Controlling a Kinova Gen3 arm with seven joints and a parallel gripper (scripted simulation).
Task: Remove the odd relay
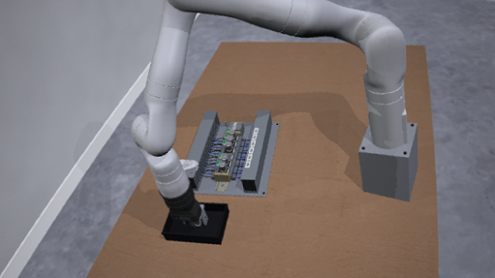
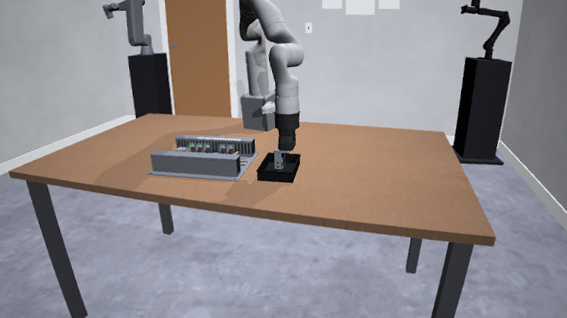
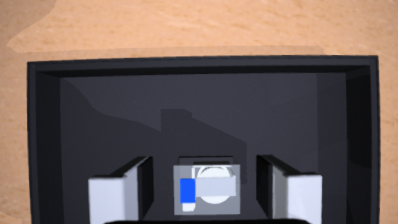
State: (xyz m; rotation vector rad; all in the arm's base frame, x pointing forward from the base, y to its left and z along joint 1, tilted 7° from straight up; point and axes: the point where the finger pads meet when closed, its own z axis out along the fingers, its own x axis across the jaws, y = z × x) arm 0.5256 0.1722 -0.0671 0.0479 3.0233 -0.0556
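The k4 relay is 10 mm below my hand. The rest, counted from my hand: black parts tray 20 mm below; then k3 relay 260 mm to the right, 50 mm behind, 10 mm above; then grey relay panel 270 mm to the right, 50 mm behind, 10 mm below.
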